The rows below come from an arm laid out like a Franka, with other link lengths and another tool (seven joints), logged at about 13 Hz.
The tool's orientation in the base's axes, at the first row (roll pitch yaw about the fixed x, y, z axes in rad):
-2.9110, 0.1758, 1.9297
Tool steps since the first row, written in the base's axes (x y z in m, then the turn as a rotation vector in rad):
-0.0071, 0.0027, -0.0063, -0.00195, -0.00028, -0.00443
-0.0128, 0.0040, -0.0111, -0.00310, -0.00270, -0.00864
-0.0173, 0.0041, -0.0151, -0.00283, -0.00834, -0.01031
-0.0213, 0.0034, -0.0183, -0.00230, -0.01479, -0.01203
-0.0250, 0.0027, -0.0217, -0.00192, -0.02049, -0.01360
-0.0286, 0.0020, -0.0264, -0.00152, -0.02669, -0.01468
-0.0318, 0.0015, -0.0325, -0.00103, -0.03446, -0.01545
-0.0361, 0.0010, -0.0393, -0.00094, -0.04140, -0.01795
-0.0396, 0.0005, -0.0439, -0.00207, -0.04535, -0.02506
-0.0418, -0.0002, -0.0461, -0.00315, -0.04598, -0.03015
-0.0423, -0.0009, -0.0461, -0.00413, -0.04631, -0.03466
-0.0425, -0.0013, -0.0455, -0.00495, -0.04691, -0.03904
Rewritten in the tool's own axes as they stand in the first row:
0.0060, -0.0043, 0.0065, 0.00119, -0.00089, 0.00461
0.0101, -0.0081, 0.0117, 0.00009, -0.00175, 0.00941
0.0124, -0.0114, 0.0162, -0.00491, -0.00284, 0.01232
0.0137, -0.0146, 0.0200, -0.01073, -0.00393, 0.01543
0.0149, -0.0174, 0.0240, -0.01585, -0.00496, 0.01824
0.0164, -0.0199, 0.0292, -0.02151, -0.00623, 0.02070
0.0181, -0.0217, 0.0357, -0.02871, -0.00797, 0.02323
0.0203, -0.0243, 0.0430, -0.03470, -0.00944, 0.02727
0.0218, -0.0266, 0.0481, -0.03671, -0.01009, 0.03521
0.0223, -0.0284, 0.0507, -0.03602, -0.01013, 0.04041
0.0219, -0.0291, 0.0509, -0.03520, -0.01013, 0.04496
0.0215, -0.0295, 0.0505, -0.03470, -0.01008, 0.04943

